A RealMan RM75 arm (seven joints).
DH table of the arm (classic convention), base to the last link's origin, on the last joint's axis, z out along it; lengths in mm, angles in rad. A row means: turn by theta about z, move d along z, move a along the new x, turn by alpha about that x. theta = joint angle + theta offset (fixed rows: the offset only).
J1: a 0, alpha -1.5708, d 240.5, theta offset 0
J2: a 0, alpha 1.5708, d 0, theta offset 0
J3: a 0, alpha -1.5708, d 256, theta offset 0
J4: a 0, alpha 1.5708, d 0, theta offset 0
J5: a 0, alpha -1.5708, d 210, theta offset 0
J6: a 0, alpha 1.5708, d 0, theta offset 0
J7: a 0, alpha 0, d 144, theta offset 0
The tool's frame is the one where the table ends.
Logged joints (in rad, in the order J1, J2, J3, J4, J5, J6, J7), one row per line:
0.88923, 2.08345, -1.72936, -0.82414, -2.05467, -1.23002, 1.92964
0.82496, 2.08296, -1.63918, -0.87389, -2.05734, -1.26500, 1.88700
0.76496, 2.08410, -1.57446, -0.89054, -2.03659, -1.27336, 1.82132
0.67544, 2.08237, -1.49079, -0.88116, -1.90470, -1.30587, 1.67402
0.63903, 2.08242, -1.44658, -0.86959, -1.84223, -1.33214, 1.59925
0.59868, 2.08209, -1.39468, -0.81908, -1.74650, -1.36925, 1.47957
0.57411, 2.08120, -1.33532, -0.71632, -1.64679, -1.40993, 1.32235
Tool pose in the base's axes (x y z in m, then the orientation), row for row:
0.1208, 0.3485, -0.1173, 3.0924, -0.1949, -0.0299
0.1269, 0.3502, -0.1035, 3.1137, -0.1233, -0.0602
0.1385, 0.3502, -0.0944, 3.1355, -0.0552, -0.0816
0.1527, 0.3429, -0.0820, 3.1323, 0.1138, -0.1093
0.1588, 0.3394, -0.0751, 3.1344, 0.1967, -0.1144
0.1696, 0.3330, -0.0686, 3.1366, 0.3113, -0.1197
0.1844, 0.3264, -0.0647, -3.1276, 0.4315, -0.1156
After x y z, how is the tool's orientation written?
As angles about the fixed x, y, z axes (roll, pitch, yaw), in radians.
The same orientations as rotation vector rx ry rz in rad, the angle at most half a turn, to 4 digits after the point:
3.0747, -0.0534, 0.2995
3.1027, -0.0961, 0.1902
3.1295, -0.1280, 0.0860
3.1288, -0.1703, -0.1790
-3.1173, 0.1774, 0.3082
-3.0848, 0.1836, 0.4845
-3.0264, 0.1798, 0.6621

